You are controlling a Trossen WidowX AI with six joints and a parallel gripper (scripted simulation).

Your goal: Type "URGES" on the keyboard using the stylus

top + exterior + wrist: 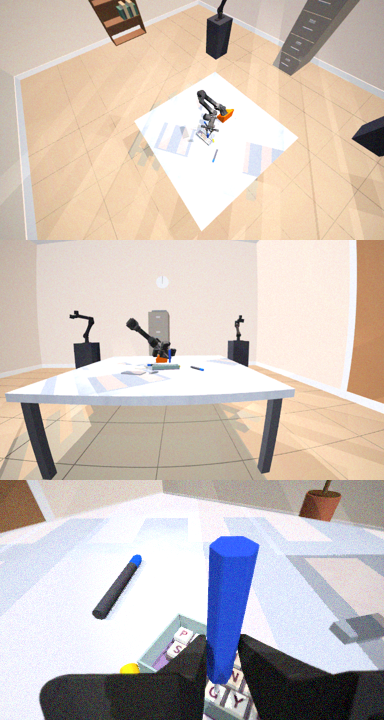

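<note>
Now: the yellow pen 50 mm behind my gripper tip, 30 mm to the left of it and 60 mm below it. From my gripper tip the other things lie so: blue stylus (20 mm below); grey block (150 mm ahead, 100 mm to the right, 70 mm below).
</note>
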